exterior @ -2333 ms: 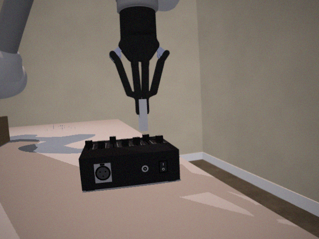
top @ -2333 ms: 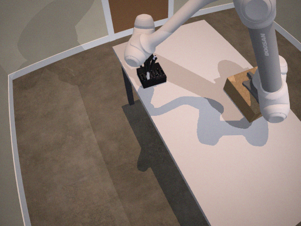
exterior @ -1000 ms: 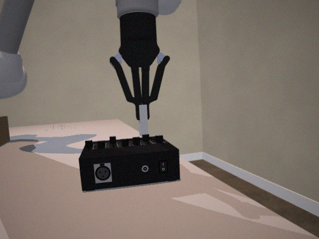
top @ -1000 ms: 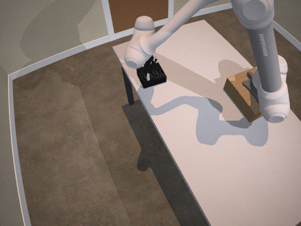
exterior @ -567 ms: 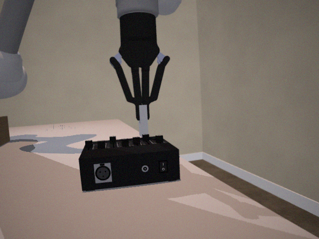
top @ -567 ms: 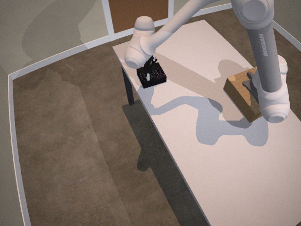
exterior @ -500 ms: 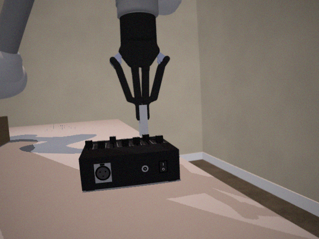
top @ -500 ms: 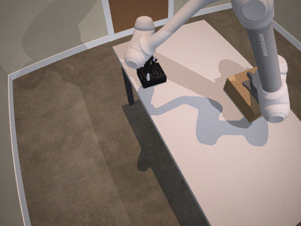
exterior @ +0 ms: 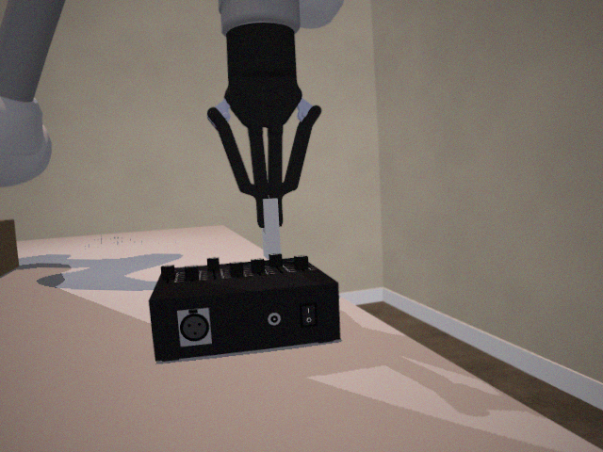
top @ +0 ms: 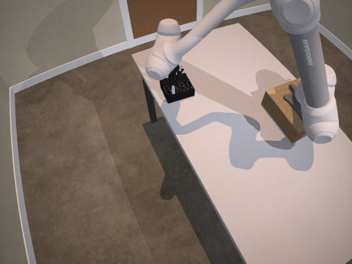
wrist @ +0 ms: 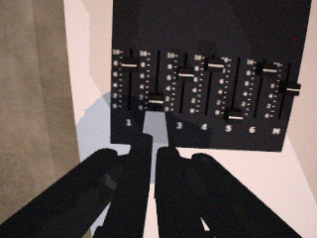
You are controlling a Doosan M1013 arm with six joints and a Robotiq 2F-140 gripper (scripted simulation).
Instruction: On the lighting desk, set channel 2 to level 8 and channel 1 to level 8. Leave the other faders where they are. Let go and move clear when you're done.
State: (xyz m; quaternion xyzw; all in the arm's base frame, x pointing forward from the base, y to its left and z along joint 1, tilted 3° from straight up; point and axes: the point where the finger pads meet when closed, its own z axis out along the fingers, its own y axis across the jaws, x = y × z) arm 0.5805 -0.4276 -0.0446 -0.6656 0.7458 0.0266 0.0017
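The channel 2 fader cap is 30 mm below my hand and 20 mm to the right of it. Also, from my hand: channel 1 fader cap 50 mm to the right, 30 mm below, 20 mm ahead; channel 5 fader cap 70 mm behind, 30 mm below, 10 mm to the right.
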